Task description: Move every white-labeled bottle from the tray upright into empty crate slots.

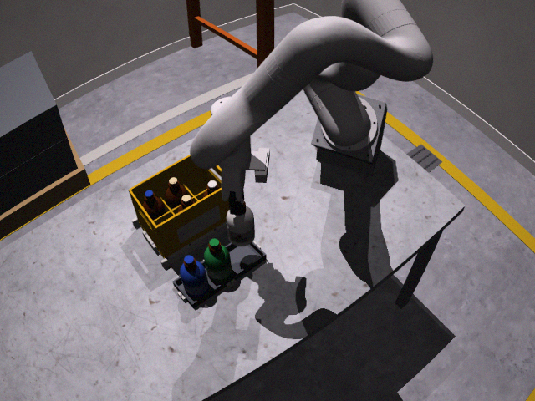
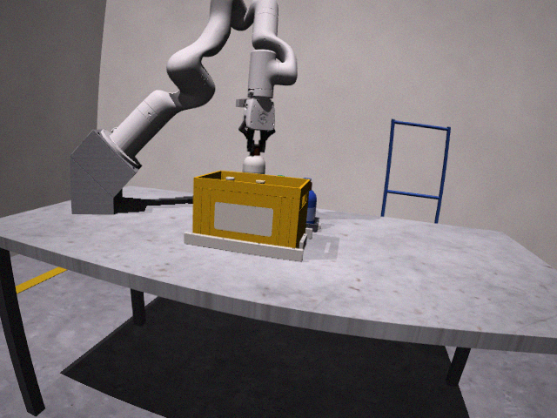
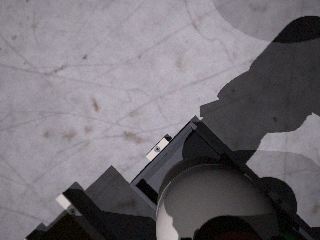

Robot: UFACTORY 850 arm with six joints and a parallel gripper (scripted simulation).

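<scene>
The white-labeled bottle is 7 cm below my hand. Also, from my hand: crate (9 cm ahead, 20 cm to the right, 17 cm below); then green bottle (9 cm ahead, 2 cm to the left, 17 cm below); then blue bottle (17 cm ahead, 4 cm to the left, 17 cm below).
</scene>
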